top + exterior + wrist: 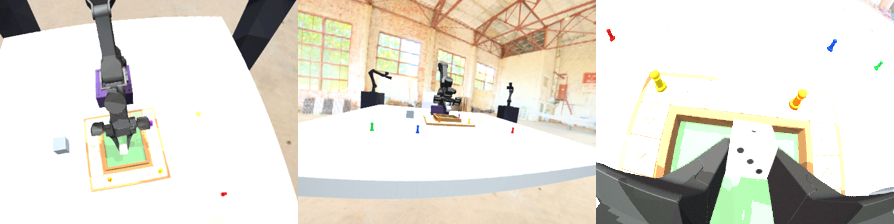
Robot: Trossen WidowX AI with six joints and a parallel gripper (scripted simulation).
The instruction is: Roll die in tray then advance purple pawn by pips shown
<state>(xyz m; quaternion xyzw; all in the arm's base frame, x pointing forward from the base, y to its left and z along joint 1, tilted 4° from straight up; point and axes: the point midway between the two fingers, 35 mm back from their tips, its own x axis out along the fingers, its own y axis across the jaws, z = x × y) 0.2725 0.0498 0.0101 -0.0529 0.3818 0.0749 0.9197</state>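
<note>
Now: gripper tip 130 mm past the purple pawn, 90 mm to the right of it and 50 mm above it. The rest, counted from my gripper tip: yellow pawn (50 mm ahead, 130 mm to the left, 50 mm below); then white die (right at my gripper tip); then orange pawn (90 mm ahead, 50 mm to the right, 50 mm below).
</note>
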